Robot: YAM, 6 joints.
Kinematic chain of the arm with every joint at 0, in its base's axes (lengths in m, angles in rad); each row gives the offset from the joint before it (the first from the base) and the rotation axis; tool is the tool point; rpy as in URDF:
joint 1: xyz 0 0 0.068 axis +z
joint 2: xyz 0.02 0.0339 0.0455 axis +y
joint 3: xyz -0.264 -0.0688 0 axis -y
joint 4: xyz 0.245 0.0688 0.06 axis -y
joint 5: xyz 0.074 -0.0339 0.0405 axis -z
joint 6: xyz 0.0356 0 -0.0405 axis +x
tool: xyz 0 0 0 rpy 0 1.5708 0
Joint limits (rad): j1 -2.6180..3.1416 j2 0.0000..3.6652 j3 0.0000..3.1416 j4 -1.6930..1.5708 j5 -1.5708..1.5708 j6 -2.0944..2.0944
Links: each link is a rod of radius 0.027 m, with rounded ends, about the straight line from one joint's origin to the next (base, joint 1, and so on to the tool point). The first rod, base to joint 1, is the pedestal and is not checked.
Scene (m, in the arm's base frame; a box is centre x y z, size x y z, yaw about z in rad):
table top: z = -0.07
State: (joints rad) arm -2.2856 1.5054 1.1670 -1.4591 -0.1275 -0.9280
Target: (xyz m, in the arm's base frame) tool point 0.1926 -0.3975 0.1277
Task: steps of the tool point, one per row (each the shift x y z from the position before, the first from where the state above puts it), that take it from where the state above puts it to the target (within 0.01 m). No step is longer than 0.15 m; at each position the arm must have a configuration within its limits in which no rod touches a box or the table.
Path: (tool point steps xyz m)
1: 0.0326 -0.0872 -0.0168
2: 0.0722 -0.0771 -0.0256
3: 0.1065 -0.0494 -0.0340
4: 0.1281 -0.0077 -0.0416

